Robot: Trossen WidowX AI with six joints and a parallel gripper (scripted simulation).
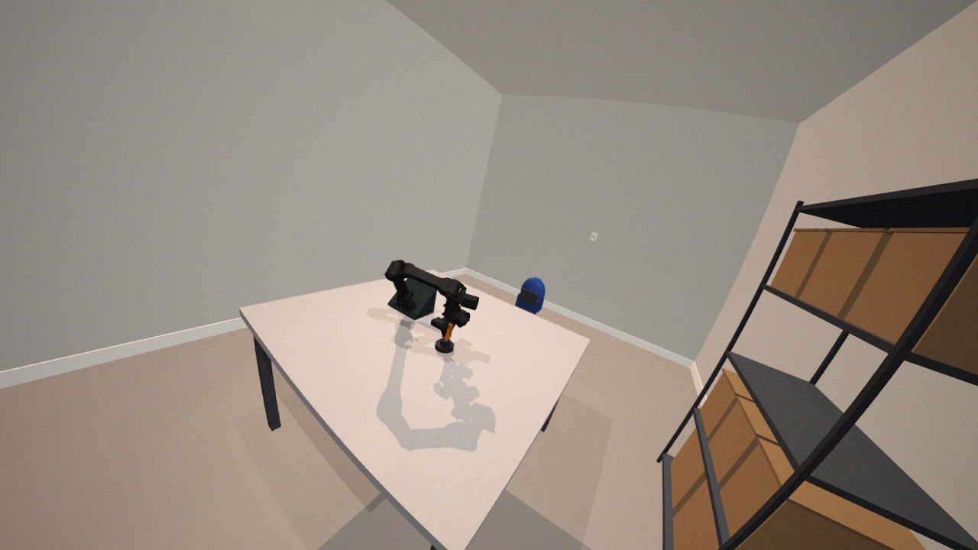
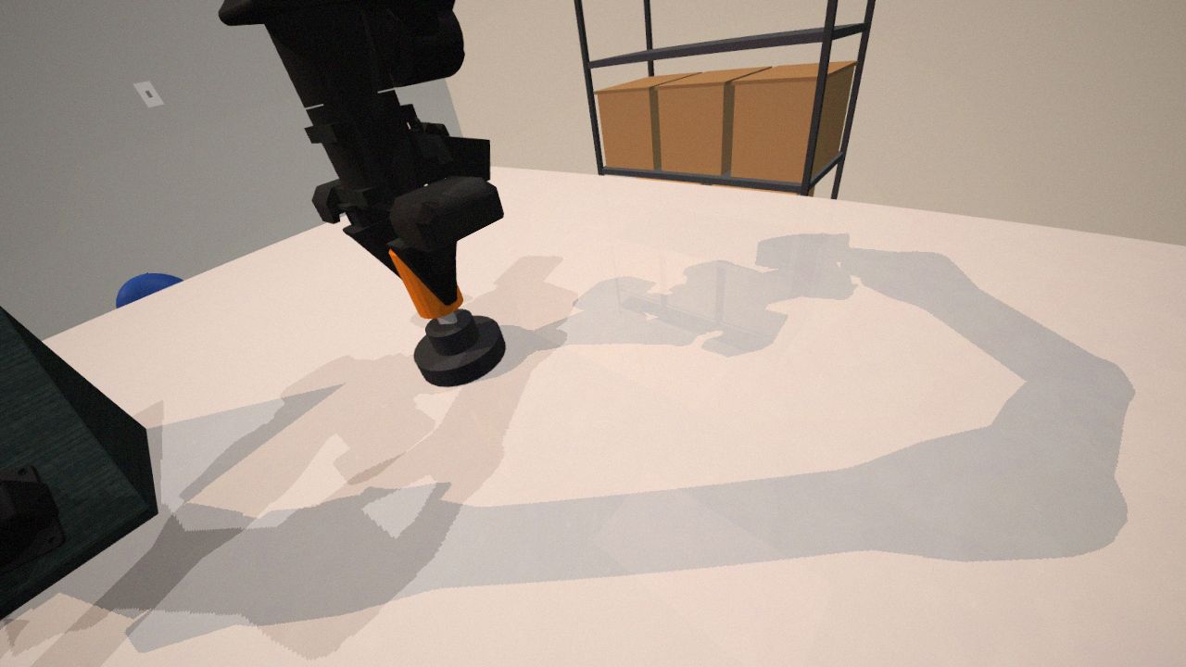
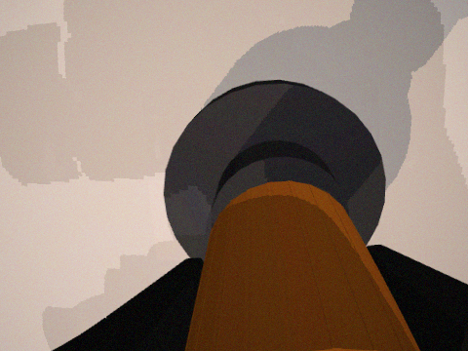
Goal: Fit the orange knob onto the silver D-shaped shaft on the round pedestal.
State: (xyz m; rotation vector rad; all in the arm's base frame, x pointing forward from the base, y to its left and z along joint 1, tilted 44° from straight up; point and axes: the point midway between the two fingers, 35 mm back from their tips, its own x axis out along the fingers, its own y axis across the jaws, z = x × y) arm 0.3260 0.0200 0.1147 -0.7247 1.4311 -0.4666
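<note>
Right now my gripper tip is 3 cm below the orange knob. From my gripper tip the other things lie so: round black pedestal 4 cm below.
</note>
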